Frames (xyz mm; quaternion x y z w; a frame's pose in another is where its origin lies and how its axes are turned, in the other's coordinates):
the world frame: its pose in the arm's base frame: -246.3 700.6 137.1 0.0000 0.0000 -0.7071 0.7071
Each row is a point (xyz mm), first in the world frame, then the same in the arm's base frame.
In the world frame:
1: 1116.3 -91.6 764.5
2: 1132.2 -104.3 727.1
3: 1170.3 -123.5 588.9
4: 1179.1 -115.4 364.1
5: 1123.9 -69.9 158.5
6: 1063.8 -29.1 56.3
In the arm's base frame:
1: -337.9 -415.7 901.6
2: -350.6 -431.6 864.2
3: -369.8 -469.7 726.0
4: -361.7 -478.5 501.2
5: -316.2 -423.3 295.6
6: -275.4 -363.2 193.4

